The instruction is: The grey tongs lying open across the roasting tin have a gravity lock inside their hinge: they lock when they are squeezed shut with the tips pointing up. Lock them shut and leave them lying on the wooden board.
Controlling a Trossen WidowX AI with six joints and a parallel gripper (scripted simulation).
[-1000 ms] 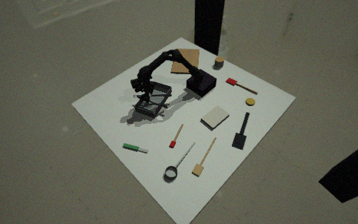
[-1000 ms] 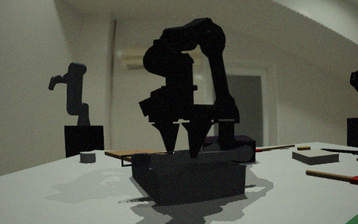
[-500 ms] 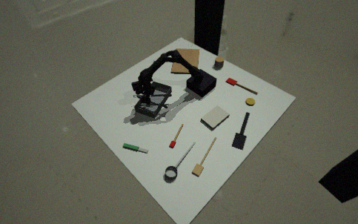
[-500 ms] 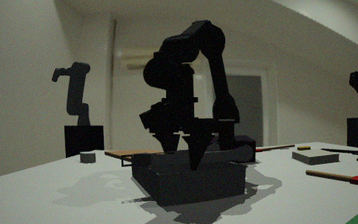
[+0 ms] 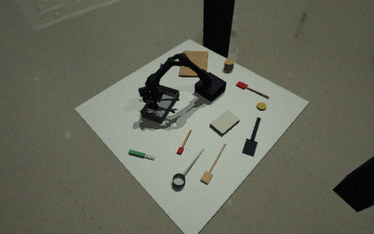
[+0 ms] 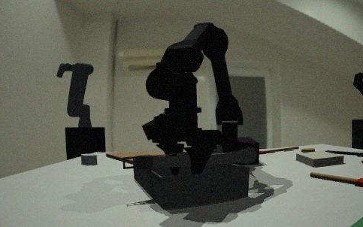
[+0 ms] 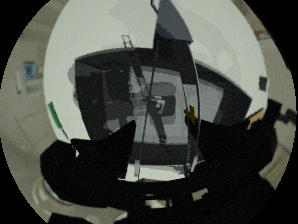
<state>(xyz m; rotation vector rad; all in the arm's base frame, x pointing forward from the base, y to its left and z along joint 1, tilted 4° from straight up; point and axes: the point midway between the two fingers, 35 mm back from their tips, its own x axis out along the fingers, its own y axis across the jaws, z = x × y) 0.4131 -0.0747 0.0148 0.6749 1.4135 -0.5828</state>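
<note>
Right now my gripper tip is 40 mm past the roasting tin and 20 mm to the left of it. Round my gripper tip: pale block: 320 mm behind, 400 mm to the left, 20 mm below; green-handled tool: 280 mm ahead, 290 mm to the left, 20 mm below; red-tipped stick: 20 mm ahead, 380 mm to the left, 30 mm below.
</note>
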